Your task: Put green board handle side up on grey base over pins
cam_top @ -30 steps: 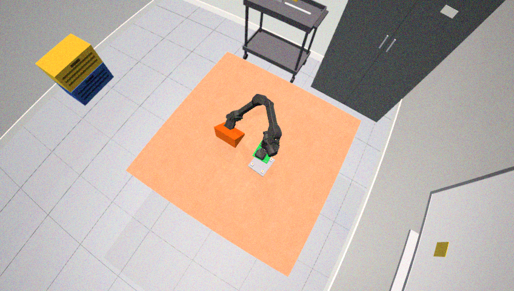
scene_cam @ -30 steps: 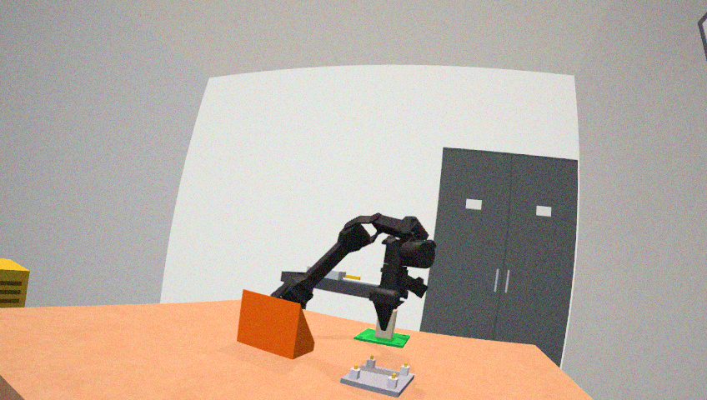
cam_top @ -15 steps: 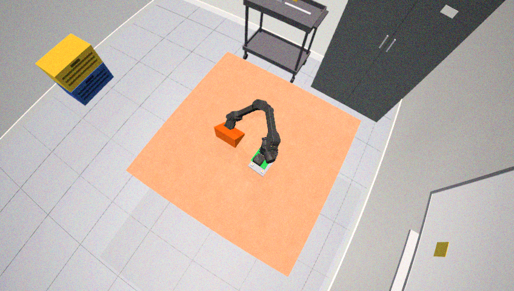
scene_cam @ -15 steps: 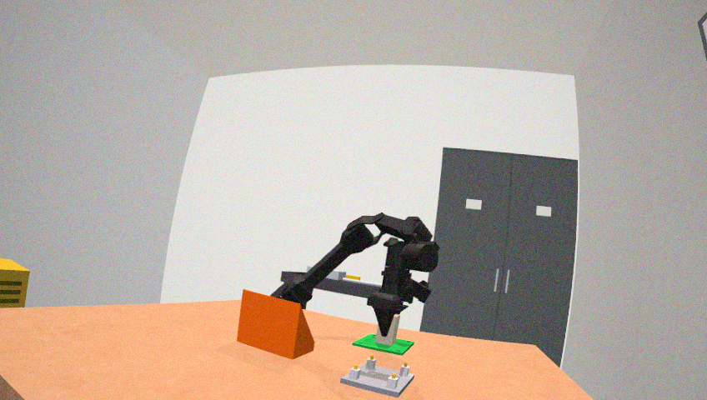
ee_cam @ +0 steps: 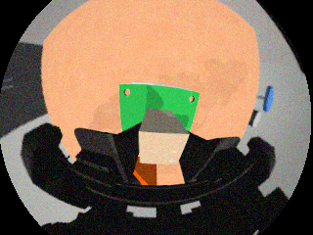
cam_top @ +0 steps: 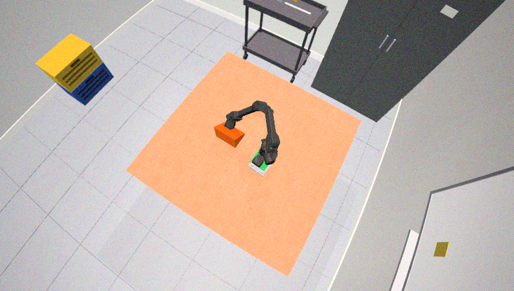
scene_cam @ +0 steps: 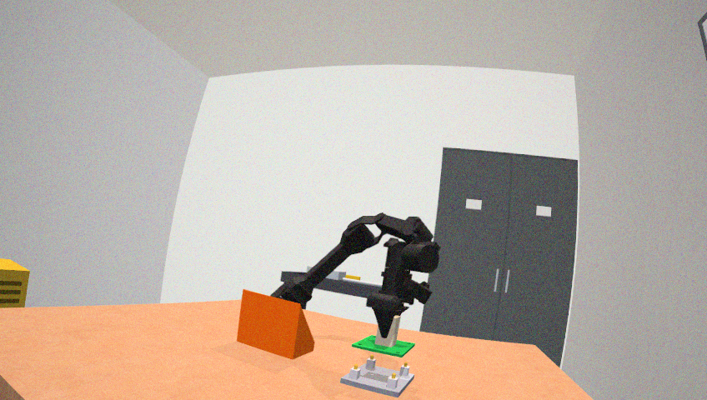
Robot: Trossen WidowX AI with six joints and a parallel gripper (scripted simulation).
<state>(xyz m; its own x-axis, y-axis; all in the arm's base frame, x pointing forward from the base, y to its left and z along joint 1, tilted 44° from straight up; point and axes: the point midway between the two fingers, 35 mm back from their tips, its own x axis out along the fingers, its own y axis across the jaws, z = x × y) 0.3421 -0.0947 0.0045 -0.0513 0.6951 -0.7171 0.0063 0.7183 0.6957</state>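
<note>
The grey base lies 100 mm below my gripper tip. The rest, counted from my gripper tip: green board: right at my gripper tip.
</note>
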